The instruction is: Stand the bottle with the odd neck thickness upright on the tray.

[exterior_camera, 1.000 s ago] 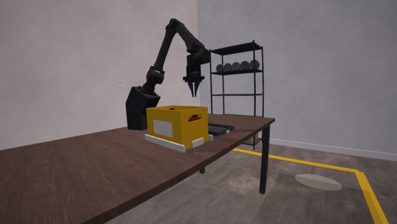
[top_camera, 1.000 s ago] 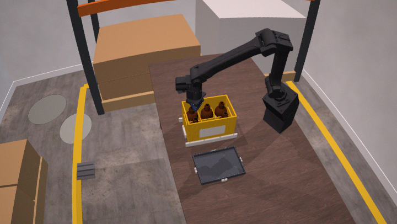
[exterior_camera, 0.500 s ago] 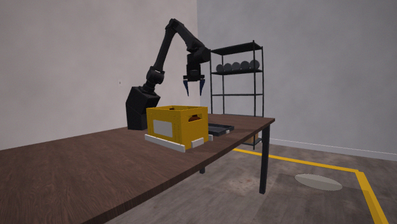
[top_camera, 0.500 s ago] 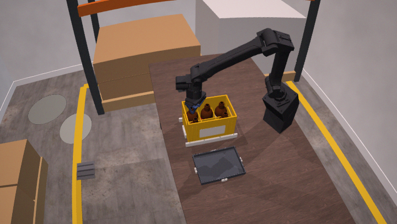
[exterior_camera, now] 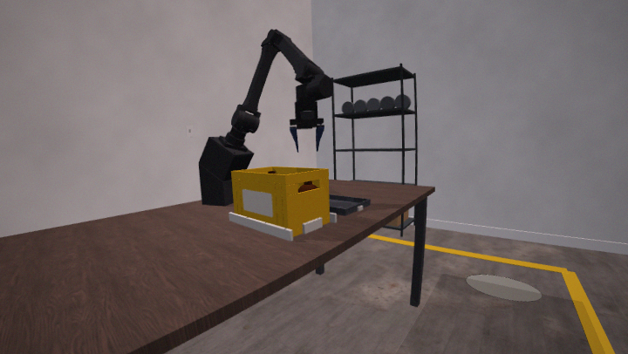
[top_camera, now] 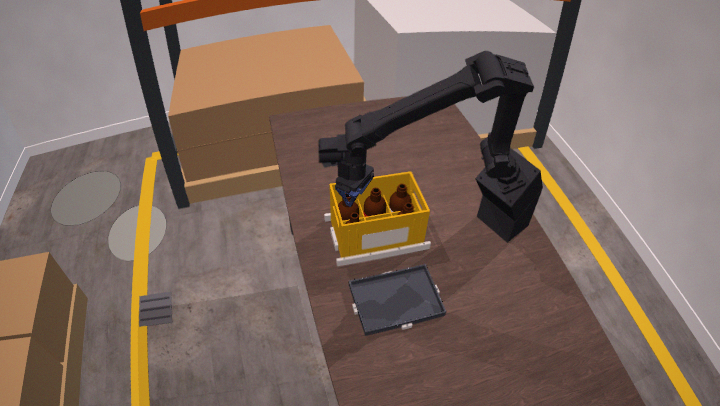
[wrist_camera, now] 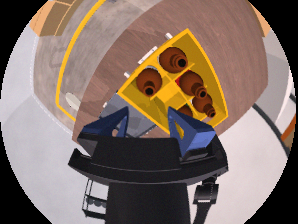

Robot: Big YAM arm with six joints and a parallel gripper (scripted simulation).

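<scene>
Now: the glass bottle 15 cm below my hand. Also, from my hand: dark tray 11 cm behind, 21 cm to the left, 23 cm below; yellow crate 8 cm behind, 6 cm to the right, 16 cm below.
</scene>
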